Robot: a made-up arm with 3 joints. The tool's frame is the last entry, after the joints.
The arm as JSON. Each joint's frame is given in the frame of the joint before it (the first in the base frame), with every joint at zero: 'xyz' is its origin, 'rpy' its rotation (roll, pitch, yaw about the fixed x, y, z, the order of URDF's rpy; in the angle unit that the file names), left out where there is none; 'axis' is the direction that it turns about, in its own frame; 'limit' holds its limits. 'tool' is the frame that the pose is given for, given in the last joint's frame.
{
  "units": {
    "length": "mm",
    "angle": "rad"
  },
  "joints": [
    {
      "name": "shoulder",
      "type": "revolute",
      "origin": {
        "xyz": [
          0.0,
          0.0,
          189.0
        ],
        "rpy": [
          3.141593,
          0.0,
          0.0
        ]
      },
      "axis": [
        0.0,
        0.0,
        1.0
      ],
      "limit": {
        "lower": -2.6,
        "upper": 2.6
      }
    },
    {
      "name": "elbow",
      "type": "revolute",
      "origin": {
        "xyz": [
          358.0,
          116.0,
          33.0
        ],
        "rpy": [
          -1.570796,
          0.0,
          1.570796
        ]
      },
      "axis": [
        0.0,
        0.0,
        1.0
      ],
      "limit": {
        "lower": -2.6,
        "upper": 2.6
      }
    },
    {
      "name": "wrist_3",
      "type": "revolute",
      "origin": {
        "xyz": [
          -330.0,
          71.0,
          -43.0
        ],
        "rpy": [
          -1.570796,
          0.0,
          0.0
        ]
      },
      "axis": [
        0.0,
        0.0,
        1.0
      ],
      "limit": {
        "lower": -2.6,
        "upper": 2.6
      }
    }
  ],
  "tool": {
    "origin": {
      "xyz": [
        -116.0,
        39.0,
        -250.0
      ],
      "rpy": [
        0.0,
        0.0,
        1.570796
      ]
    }
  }
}
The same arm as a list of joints. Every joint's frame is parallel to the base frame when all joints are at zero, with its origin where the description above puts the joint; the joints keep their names.
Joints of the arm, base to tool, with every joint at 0 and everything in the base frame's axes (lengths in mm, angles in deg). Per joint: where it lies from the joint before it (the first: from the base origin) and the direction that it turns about. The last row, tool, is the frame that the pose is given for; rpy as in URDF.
shoulder: axis -z origin 0 0 189
elbow: axis -x origin 358 -116 -33
wrist_3: axis +z origin 43 330 71
tool: origin 39 116 -250 rpy 0 0 0
Joint limits (deg, base to tool): -148.97..148.97 -148.97..148.97 -148.97..148.97

